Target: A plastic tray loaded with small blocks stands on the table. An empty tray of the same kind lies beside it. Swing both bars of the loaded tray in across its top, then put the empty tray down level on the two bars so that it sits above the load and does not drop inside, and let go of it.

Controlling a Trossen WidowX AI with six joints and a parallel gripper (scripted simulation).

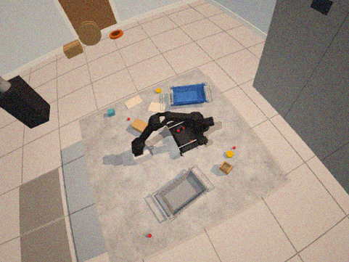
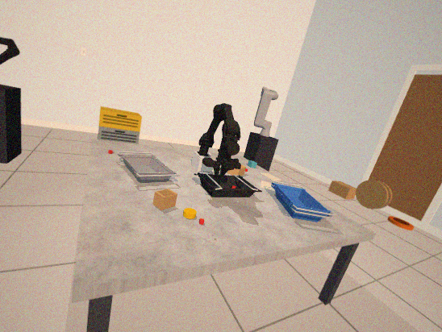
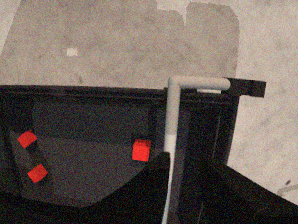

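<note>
Now: the grey tray 31 cm to the right of my gripper tip, 24 cm behind it and 4 cm below it. Round my gripper tip: tan box: 26 cm to the right, 10 cm ahead, 7 cm below; red block: 23 cm ahead, 15 cm to the right, 8 cm below; tan block: 37 cm behind, 32 cm to the left, 6 cm below.
</note>
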